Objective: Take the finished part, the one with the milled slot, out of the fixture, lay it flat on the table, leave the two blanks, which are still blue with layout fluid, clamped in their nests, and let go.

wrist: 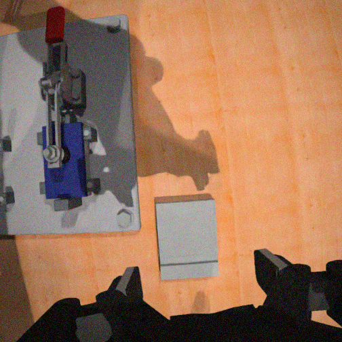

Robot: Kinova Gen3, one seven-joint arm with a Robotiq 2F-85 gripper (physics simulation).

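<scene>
The finished part is a bare grey block lying flat on the wooden table, just right of the fixture plate; a thin dark line, the slot, runs across it near its lower end. My gripper is open, its fingertips apart on either side of the part's lower end and standing off from it, with nothing held. A blue blank sits in its nest on the fixture plate, under the arm of a toggle clamp. The second blank does not show.
The clamp's red handle points to the top of the view. Hex bolts stand at the plate's right corners. Nest blocks of another nest show at the left edge. The arm's shadow falls across plate and table.
</scene>
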